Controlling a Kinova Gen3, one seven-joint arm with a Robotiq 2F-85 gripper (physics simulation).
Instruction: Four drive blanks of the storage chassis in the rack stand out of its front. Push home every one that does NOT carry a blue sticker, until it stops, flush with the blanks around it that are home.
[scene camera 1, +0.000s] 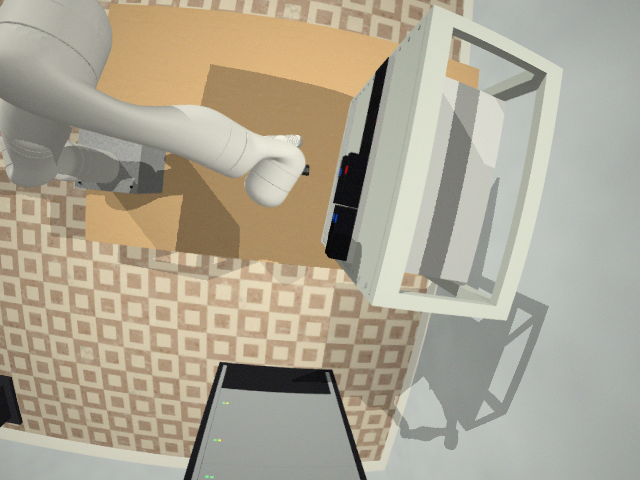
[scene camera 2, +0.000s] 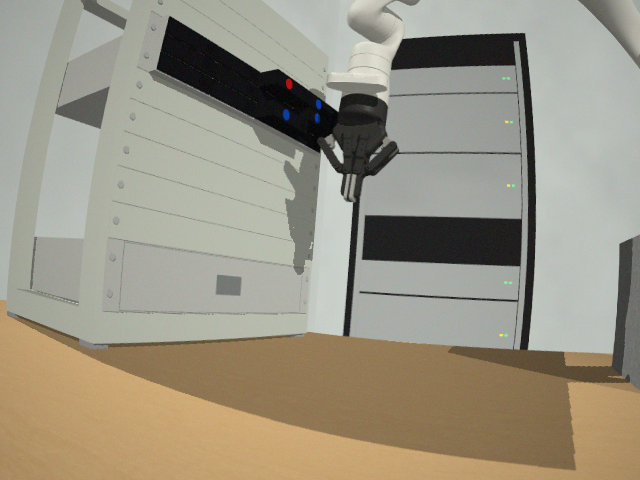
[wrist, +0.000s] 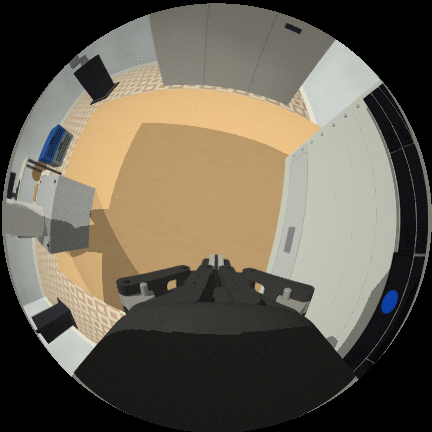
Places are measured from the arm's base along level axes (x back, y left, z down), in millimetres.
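Pixels of known places: gripper, fingertip midpoint: (scene camera 2: 349, 200) (wrist: 215, 262); arm's base, link origin: (scene camera 1: 105, 167) (wrist: 39, 220).
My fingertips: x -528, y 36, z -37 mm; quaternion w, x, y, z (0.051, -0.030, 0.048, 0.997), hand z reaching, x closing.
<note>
Ahead of a thing's pixels: the offset from my fingertips to its top centre. "spot": to the spot under its first point. Level surfaces: height alone.
The black storage chassis {spot: dy +166, dx -172, dz -185 mm} (scene camera 1: 376, 98) (scene camera 2: 206, 69) (wrist: 407, 185) sits high in the pale rack (scene camera 1: 400, 129) (scene camera 2: 206, 170) (wrist: 345, 200). A blank with a red sticker (scene camera 1: 346, 169) (scene camera 2: 288, 83) stands out of its front, in the upper row. A blank with a blue sticker (scene camera 2: 286, 114) stands out below it. Two more blanks with blue stickers, an upper one {spot: dy -101, dx -112, dz -202 mm} (scene camera 2: 318, 104) and a lower one {spot: dy -99, dx -112, dz -173 mm} (scene camera 2: 316, 118), are further right; the gripper hides part of that end. My gripper (scene camera 2: 349, 193) (wrist: 215, 262) is shut and empty, pointing down in front of the chassis, apart from it. The arm hides it in scene camera 1.
A grey speckled box (scene camera 1: 149, 170) (scene camera 2: 628, 310) (wrist: 70, 212) stands near the arm base on the wooden table top {dz +229 mm} (scene camera 1: 248, 31) (scene camera 2: 310, 413) (wrist: 200, 107). A tall equipment cabinet (scene camera 1: 279, 434) (scene camera 2: 439, 186) stands beyond the table. The rack's front frame borders the gripper's space.
</note>
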